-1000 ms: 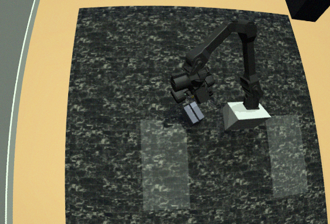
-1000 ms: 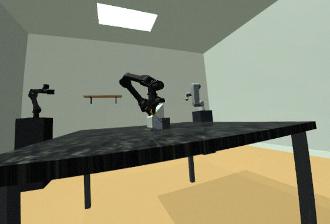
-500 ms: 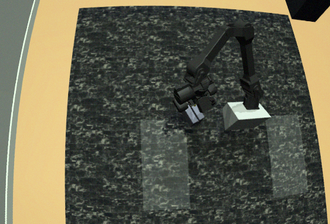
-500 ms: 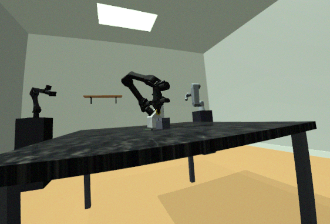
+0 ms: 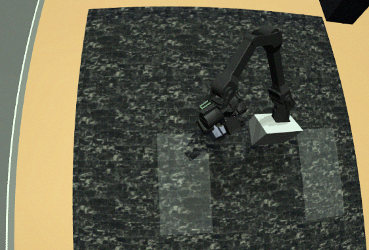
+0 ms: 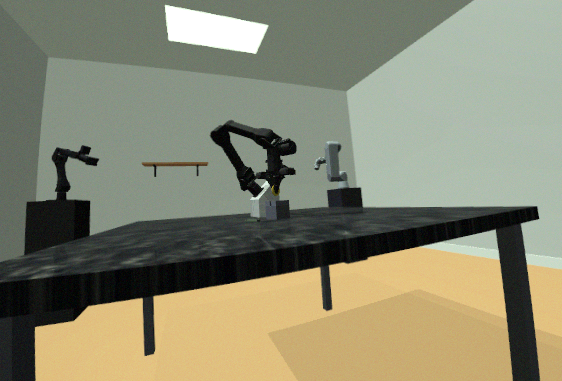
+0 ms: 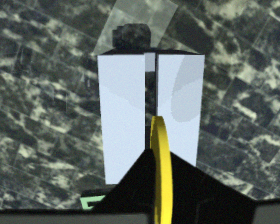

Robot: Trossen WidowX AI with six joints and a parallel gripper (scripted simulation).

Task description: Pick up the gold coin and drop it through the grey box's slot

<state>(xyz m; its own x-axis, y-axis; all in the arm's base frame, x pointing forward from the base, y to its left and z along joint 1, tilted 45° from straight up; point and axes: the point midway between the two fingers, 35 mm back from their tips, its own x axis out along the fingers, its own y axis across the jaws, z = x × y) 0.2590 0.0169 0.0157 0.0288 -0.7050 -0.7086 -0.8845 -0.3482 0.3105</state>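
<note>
Now: the gold coin 1 cm above my gripper tip.
</note>
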